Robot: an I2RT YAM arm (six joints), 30 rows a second.
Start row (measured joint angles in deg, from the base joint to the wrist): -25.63 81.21 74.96 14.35 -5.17 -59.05
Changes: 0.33 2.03 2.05 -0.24 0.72 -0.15; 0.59 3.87 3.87 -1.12 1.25 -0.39; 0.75 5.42 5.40 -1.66 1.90 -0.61; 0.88 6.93 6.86 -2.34 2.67 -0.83; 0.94 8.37 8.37 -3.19 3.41 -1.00; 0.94 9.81 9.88 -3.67 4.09 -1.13; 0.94 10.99 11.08 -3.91 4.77 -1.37; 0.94 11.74 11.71 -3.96 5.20 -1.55; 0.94 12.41 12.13 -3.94 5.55 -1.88; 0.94 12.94 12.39 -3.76 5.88 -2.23; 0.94 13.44 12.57 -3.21 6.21 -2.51; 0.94 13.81 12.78 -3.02 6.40 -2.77; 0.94 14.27 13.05 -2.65 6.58 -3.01; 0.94 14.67 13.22 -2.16 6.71 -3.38; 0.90 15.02 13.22 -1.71 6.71 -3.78; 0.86 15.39 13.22 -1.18 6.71 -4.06; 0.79 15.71 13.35 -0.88 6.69 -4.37
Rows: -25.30 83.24 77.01 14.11 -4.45 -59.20; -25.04 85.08 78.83 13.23 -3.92 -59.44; -24.88 86.63 80.36 12.69 -3.27 -59.66; -24.75 88.14 81.82 12.01 -2.50 -59.88; -24.69 89.58 83.33 11.16 -1.76 -60.05; -24.69 91.02 84.84 10.68 -1.08 -60.18; -24.69 92.20 86.04 10.44 -0.40 -60.42; -24.69 92.95 86.67 10.39 0.03 -60.60; -24.69 93.62 87.09 10.41 0.38 -60.93; -24.69 94.15 87.35 10.59 0.71 -61.28; -24.69 94.65 87.53 11.14 1.04 -61.56; -24.69 95.02 87.74 11.33 1.23 -61.82; -24.69 95.48 88.01 11.70 1.41 -62.06; -24.69 95.88 88.18 12.19 1.54 -62.43; -24.73 96.23 88.18 12.64 1.54 -62.83; -24.77 96.60 88.18 13.17 1.54 -63.11; -24.84 96.92 88.31 13.47 1.52 -63.42
